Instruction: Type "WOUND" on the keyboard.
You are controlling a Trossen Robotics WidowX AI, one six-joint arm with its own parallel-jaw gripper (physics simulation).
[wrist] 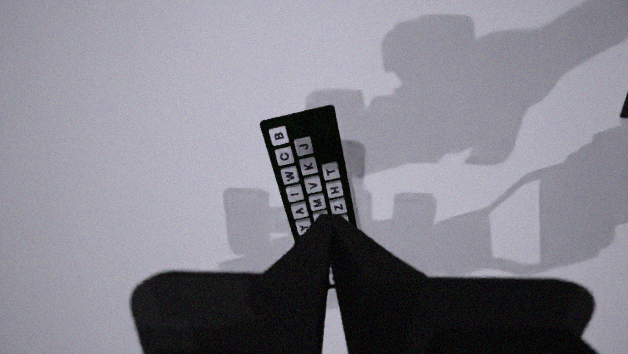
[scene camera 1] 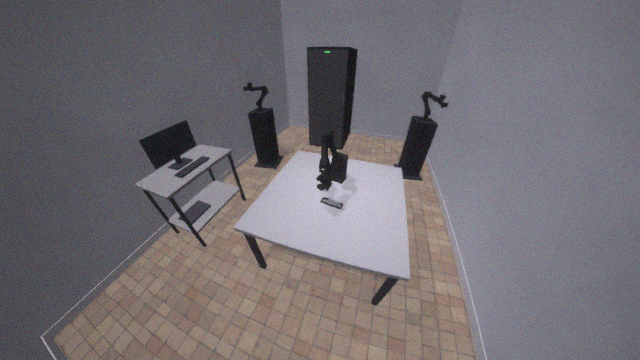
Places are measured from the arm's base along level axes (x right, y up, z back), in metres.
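Where they show: gripper, fingertip midpoint: (wrist: 329,223) (scene camera 1: 326,190); arm's base, link origin: (scene camera 1: 341,160).
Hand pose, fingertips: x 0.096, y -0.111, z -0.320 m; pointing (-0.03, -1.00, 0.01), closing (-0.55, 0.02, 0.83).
Observation:
Each offset is from my fingertips to the top centre of the thing. Level surfaces: height alone.
A small black keyboard @[dz -0.026, dx -0.048, dy -0.104 m] (scene camera 1: 331,203) (wrist: 324,142) with pale letter keys lies flat on the white table @[dy -0.122 m] (scene camera 1: 280,220) (wrist: 125,125). In the wrist view its rows run away from the fingers. The W key @[dz -0.029, dx +0.000, dy -0.104 m] (wrist: 289,175) shows in the left row, above the I key @[dz -0.035, dx -0.017, dy -0.104 m] (wrist: 294,193), with the A key @[dz -0.041, dx -0.034, dy -0.104 m] (wrist: 300,210) and part of the Y key below. The M key @[dz -0.022, dx -0.035, dy -0.104 m] (wrist: 317,202) is in the middle row and the Z key @[dz -0.008, dx -0.049, dy -0.104 m] (wrist: 338,207) in the right row. The O, U, N and D keys are not visible; the fingers cover the keyboard's near part. My gripper (scene camera 1: 324,187) (wrist: 329,223) is shut and empty, with its tips over the keyboard.
A dark box (scene camera 1: 340,167) stands beside the arm on the table. A side desk (scene camera 1: 150,183) with a monitor (scene camera 1: 169,142) and a larger keyboard (scene camera 1: 192,166) is at the left. Two pedestals (scene camera 1: 264,137) (scene camera 1: 418,147) with arms and a tall black cabinet (scene camera 1: 327,95) stand behind.

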